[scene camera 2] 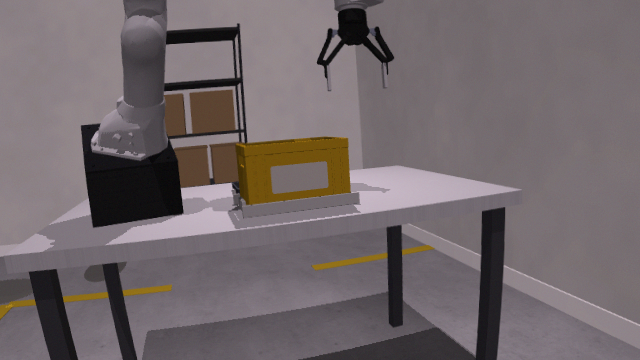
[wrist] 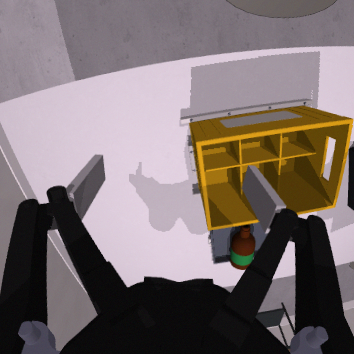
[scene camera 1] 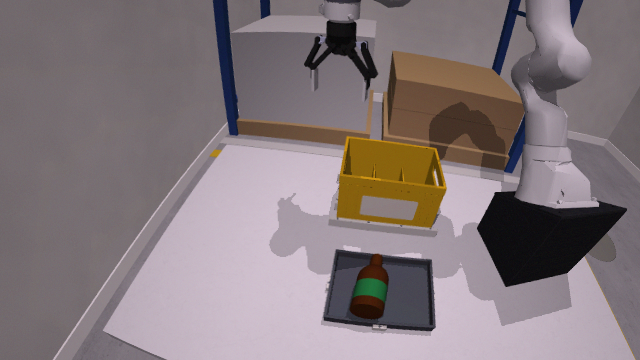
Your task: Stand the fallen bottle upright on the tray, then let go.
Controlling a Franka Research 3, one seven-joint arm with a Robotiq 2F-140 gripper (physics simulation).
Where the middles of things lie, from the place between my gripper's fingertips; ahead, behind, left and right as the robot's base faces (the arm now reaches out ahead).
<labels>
Now: hand 29 cm above the low pale holder (scene camera 2: 294, 205) and 17 cm past it. From my hand the other things lie so: brown bottle (wrist: 242, 245) (40 cm to the left, 26 cm below, 16 cm behind).
</labels>
